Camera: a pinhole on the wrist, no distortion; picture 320 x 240 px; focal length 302.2 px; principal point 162.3 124.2 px. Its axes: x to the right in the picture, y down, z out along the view. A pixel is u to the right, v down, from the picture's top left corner.
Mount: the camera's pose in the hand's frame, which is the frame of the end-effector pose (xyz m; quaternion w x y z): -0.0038 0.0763 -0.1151 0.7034 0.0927 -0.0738 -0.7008
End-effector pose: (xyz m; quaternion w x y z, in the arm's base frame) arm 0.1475 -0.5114 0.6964 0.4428 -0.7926 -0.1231 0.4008
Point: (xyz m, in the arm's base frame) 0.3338 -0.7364 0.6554
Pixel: behind the camera
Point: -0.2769 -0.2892 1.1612
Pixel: outside the picture
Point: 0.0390 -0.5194 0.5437
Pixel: 62.6 210.6
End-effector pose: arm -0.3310 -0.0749 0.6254 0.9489 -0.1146 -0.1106 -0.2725
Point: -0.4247 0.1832 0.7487
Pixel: 96.0 47.3
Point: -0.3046 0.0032 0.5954
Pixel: 133.7 135.8
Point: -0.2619 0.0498 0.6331
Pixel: 19.0 201.7
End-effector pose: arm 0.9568 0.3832 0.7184 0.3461 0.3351 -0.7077 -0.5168
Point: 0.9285 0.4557 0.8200
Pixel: 70.3 143.0
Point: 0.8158 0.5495 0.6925
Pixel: 195.3 137.3
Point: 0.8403 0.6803 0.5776
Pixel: 242.7 51.6
